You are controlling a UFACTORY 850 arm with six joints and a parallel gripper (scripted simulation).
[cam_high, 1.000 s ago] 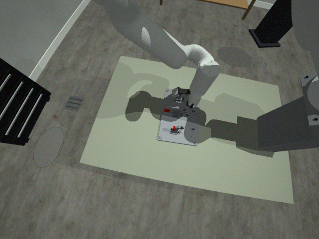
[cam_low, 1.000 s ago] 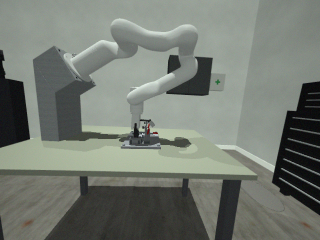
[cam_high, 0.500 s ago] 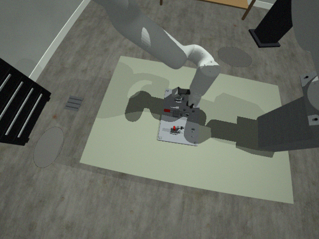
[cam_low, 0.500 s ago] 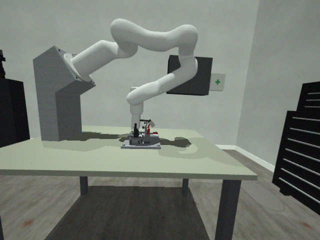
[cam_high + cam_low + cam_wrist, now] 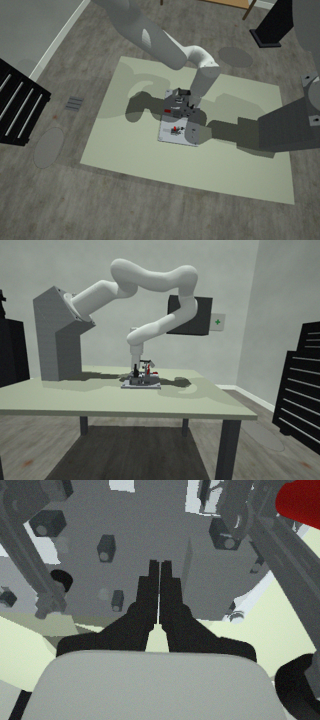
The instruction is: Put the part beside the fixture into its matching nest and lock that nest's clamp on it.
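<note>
My hand is 10 mm past the grey block part, 40 mm to the left of it and 10 mm above it. Round my hand: grey fixture plate 60 mm ahead, 60 mm to the left, 30 mm below.
</note>
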